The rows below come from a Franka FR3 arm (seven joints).
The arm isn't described. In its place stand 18 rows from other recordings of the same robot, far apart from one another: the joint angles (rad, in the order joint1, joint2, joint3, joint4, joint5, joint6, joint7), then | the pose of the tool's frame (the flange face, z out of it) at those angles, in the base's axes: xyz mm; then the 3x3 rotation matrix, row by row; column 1 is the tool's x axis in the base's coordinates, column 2 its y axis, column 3 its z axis.
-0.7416, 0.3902, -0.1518, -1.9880, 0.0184, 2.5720, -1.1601 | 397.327, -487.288, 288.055; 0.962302, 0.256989, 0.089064; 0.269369, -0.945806, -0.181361; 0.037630, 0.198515, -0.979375
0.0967, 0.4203, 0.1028, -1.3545, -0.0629, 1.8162, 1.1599 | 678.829, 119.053, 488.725; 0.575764, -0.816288, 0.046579; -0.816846, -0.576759, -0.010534; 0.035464, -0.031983, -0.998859
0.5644, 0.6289, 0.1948, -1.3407, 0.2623, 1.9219, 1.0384 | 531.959, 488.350, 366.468; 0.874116, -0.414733, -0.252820; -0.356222, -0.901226, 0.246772; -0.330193, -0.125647, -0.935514
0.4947, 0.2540, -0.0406, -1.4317, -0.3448, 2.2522, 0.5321 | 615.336, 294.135, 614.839; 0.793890, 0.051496, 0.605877; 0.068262, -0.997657, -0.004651; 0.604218, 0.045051, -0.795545
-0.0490, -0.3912, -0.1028, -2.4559, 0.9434, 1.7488, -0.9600 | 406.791, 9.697, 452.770; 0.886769, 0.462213, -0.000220; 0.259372, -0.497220, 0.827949; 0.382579, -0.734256, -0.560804
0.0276, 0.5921, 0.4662, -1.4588, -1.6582, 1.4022, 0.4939 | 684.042, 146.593, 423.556; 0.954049, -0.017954, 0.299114; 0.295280, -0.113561, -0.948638; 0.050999, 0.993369, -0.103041
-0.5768, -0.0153, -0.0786, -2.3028, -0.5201, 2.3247, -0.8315 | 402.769, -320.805, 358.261; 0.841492, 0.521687, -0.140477; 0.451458, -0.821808, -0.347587; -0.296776, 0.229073, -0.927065
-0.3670, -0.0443, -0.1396, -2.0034, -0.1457, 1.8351, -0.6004 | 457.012, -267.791, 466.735; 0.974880, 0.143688, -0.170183; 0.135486, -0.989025, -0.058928; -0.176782, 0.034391, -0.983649
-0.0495, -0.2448, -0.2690, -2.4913, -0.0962, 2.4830, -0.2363 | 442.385, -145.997, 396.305; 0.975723, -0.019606, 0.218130; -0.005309, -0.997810, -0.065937; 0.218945, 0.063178, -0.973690
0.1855, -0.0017, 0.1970, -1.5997, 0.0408, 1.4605, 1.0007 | 499.714, 206.241, 603.189; 0.808176, -0.571521, -0.142180; -0.578956, -0.815241, -0.013857; -0.107991, 0.093515, -0.989744
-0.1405, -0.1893, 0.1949, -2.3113, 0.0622, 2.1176, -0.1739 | 478.848, 30.424, 418.904; 0.981565, 0.190966, -0.007872; 0.191073, -0.981441, 0.016290; -0.004615, -0.017494, -0.999836
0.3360, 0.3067, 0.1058, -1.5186, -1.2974, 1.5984, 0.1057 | 631.633, 176.542, 540.032; 0.895670, 0.251959, 0.366459; 0.421040, -0.215132, -0.881160; -0.143180, 0.943523, -0.298772
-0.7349, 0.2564, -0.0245, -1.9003, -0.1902, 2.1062, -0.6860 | 435.627, -424.897, 363.656; 0.988594, 0.035247, -0.146424; 0.021613, -0.995367, -0.093683; -0.149048, 0.089449, -0.984776
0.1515, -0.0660, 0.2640, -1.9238, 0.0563, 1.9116, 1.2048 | 497.852, 227.245, 520.827; 0.692036, -0.721106, 0.033058; -0.721687, -0.690129, 0.053753; -0.015947, -0.061056, -0.998007
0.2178, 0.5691, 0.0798, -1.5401, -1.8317, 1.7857, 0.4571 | 711.516, 119.549, 389.294; 0.822567, 0.054366, 0.566064; 0.557627, 0.118091, -0.821649; -0.111517, 0.991513, 0.066821
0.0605, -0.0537, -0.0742, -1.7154, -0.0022, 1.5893, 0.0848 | 535.324, -8.520, 587.106; 0.992564, -0.097813, -0.072453; -0.097871, -0.995195, 0.002754; -0.072374, 0.004358, -0.997368
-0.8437, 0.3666, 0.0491, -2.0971, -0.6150, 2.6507, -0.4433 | 429.612, -416.155, 259.707; 0.986532, 0.163462, -0.005935; 0.150397, -0.920752, -0.359996; -0.064310, 0.354255, -0.932935
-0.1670, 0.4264, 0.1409, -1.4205, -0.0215, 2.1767, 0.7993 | 714.164, -37.569, 490.911; 0.634607, -0.699482, 0.328631; -0.746112, -0.665367, 0.024576; 0.201470, -0.260792, -0.944138
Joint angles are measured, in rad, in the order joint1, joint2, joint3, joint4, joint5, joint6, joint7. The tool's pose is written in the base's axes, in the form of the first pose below.
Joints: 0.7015, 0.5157, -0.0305, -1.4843, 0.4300, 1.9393, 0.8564
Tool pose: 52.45 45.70 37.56 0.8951 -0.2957 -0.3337 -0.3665 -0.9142 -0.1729
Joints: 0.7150, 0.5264, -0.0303, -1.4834, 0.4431, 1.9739, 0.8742
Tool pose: 52.22 46.62 37.14 0.8915 -0.3100 -0.3304 -0.3842 -0.9038 -0.1885
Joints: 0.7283, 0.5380, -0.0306, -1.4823, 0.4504, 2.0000, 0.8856
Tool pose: 51.93 47.45 36.59 0.8902 -0.3171 -0.3272 -0.3924 -0.8985 -0.1969
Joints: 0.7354, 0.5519, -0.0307, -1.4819, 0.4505, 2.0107, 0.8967
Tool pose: 51.75 47.87 35.72 0.8863 -0.3259 -0.3292 -0.3999 -0.8969 -0.1889
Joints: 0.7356, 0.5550, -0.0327, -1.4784, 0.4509, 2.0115, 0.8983
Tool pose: 51.89 47.85 35.67 0.8855 -0.3290 -0.3282 -0.4028 -0.8956 -0.1890
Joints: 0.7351, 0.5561, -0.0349, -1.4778, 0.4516, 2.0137, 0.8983
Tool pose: 52.03 47.75 35.63 0.8849 -0.3320 -0.3267 -0.4056 -0.8941 -0.1899
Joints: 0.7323, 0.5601, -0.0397, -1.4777, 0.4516, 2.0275, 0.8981
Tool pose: 52.52 47.44 35.46 0.8842 -0.3419 -0.3182 -0.4141 -0.8890 -0.1955
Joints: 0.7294, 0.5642, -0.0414, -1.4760, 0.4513, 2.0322, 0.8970
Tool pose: 52.81 47.25 35.29 0.8836 -0.3463 -0.3152 -0.4178 -0.8870 -0.1966
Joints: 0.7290, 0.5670, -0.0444, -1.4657, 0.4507, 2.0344, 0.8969
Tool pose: 53.13 47.24 35.59 0.8853 -0.3479 -0.3086 -0.4188 -0.8849 -0.2040
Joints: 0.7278, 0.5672, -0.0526, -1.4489, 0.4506, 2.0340, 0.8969
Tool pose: 53.74 47.04 36.37 0.8874 -0.3524 -0.2973 -0.4222 -0.8802 -0.2167
